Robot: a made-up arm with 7 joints. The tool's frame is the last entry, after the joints.
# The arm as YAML. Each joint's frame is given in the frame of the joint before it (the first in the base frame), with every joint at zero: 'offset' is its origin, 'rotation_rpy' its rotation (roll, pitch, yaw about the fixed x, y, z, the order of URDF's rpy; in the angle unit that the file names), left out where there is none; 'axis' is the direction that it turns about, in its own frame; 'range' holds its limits. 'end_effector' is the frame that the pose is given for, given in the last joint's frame.
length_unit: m
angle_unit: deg
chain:
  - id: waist
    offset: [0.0, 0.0, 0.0]
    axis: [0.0, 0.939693, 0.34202]
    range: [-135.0, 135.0]
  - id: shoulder
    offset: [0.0, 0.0, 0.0]
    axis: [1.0, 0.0, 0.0]
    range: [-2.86, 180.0]
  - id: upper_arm
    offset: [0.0, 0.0, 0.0]
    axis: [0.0, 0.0, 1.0]
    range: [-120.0, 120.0]
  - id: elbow
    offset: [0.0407, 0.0, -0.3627]
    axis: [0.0, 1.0, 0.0]
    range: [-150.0, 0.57]
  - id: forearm
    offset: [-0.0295, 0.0, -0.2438]
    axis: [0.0, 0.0, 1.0]
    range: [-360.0, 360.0]
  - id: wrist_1
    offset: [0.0, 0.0, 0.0]
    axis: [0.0, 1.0, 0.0]
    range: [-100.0, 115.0]
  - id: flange
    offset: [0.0, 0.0, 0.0]
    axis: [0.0, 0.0, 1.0]
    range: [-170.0, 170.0]
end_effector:
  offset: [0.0, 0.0, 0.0]
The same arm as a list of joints. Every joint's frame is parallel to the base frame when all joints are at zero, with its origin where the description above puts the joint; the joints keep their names.
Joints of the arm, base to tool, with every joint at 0 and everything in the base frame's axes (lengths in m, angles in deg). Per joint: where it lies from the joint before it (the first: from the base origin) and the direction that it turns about. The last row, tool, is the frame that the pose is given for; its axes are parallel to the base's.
waist: axis 0 0.9397 0.342 origin 0 0 0
shoulder: axis 1 0 0 origin 0 0 0
upper_arm: axis 0 0 1 origin 0 0 0
elbow: axis 0 1 0 origin 0.0407 0 -0.3627
forearm: axis 0 0 1 origin -0.0295 0 -0.2438
wrist_1: axis 0 1 0 origin 0 0 0
flange: axis 0 0 1 origin 0 0 0
tool: origin 0 0 0
Joint limits (deg, base to tool): -135..135 -2.86..180 -120..120 -150..0.57 -360..360 -100..115 -170..170

